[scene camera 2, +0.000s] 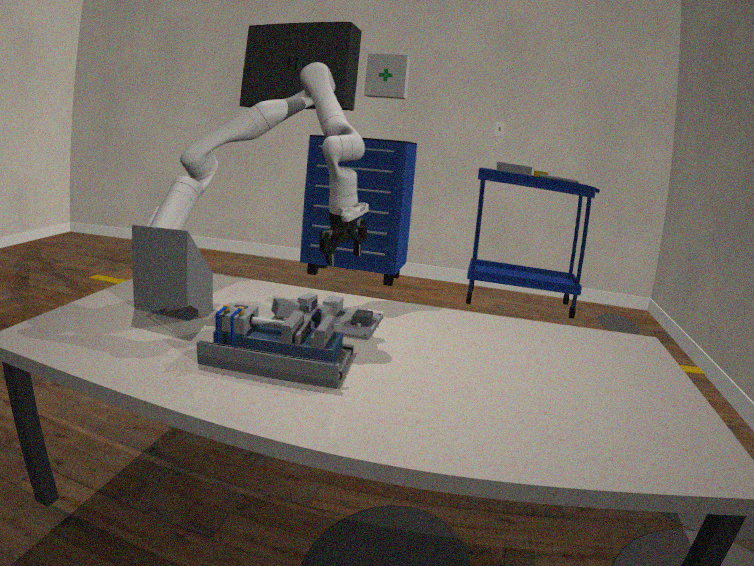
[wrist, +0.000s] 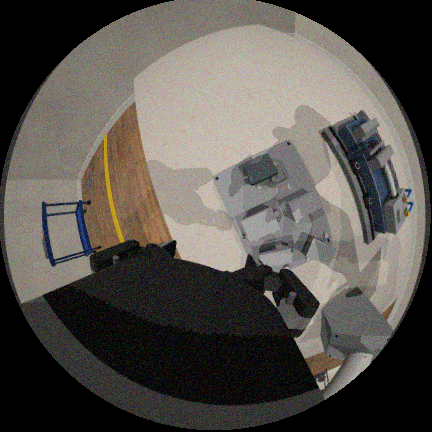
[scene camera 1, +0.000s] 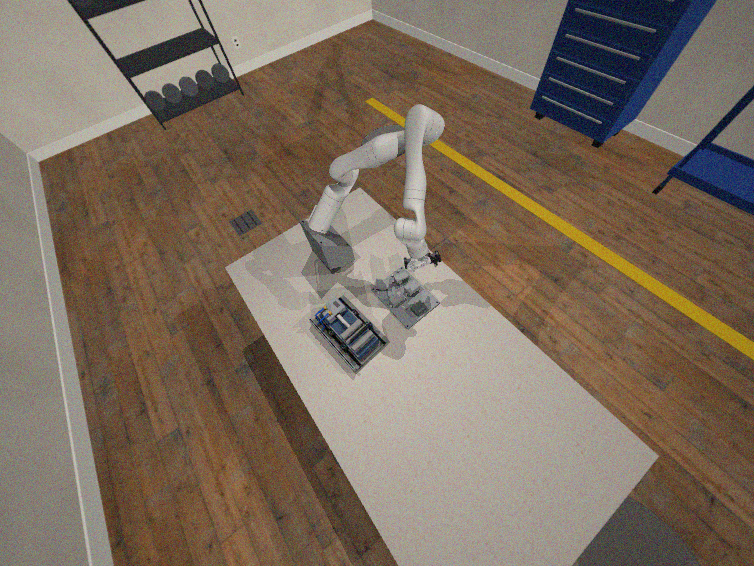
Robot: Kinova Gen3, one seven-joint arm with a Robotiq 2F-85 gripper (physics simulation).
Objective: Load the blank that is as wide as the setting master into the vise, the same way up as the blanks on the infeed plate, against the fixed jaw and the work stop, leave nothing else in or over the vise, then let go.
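Frame: origin at the arm's base, x right, y ahead, z up, level; millimetres.
Seen in the pictures: gripper, fingertip midpoint: (scene camera 2: pixel 344 260) (wrist: pixel 209 255) (scene camera 1: pixel 424 267); arm's base, link origin: (scene camera 2: pixel 159 241) (scene camera 1: pixel 317 229).
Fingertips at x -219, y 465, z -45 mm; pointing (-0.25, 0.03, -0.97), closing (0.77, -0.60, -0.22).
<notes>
Offsets run from my fingertips to a thing's top centre. Level surfaces: height alone.
The infeed plate @(dy -10, dx +108, dz -129 mm) (scene camera 1: pixel 409 320) (wrist: pixel 298 172) lies on the table, with several grey blocks on it. A dark grey-green block @(dy +81, dx +111, dz -105 mm) (scene camera 1: pixel 419 307) (scene camera 2: pixel 362 316) (wrist: pixel 260 169) sits toward one end; a lighter block @(dy -8, dx +63, dz -94 mm) (wrist: pixel 260 225) sits farther along. I cannot tell which block is the setting master or which matches its width. The vise @(dy -50, dx +401, dz -38 mm) (scene camera 1: pixel 350 332) (scene camera 2: pixel 277 347) (wrist: pixel 372 190) stands beside the plate, with grey jaws on a blue body; in the wrist view blue bed shows between the jaws. My gripper (scene camera 1: pixel 427 261) (scene camera 2: pixel 343 255) (wrist: pixel 209 255) is open and empty, high above the plate's far side.
The grey robot base (scene camera 1: pixel 328 246) (scene camera 2: pixel 164 268) (wrist: pixel 352 320) stands on the table @(dz -138 mm) (scene camera 1: pixel 487 426) (scene camera 2: pixel 487 414) near the vise and plate. A blue drawer cabinet (scene camera 1: pixel 593 67) (scene camera 2: pixel 359 201) and a blue cart (scene camera 2: pixel 523 275) stand beyond the table.
</notes>
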